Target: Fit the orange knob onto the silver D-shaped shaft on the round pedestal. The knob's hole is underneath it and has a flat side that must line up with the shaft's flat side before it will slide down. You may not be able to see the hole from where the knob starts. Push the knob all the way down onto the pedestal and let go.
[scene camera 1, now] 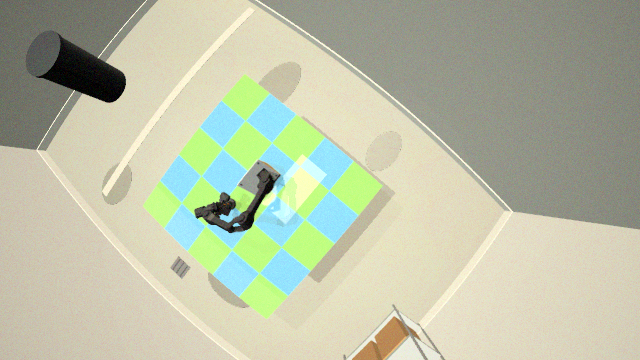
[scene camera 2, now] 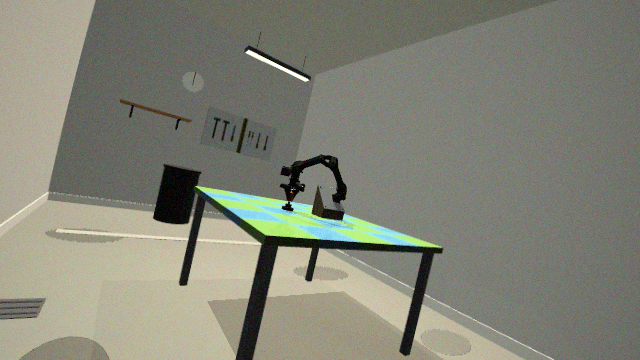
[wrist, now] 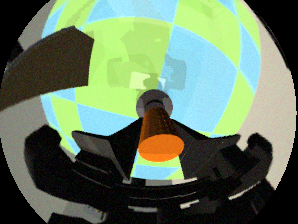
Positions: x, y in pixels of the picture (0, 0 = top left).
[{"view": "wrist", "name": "my gripper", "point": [156, 121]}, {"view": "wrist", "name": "orange knob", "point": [159, 141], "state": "held by my gripper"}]
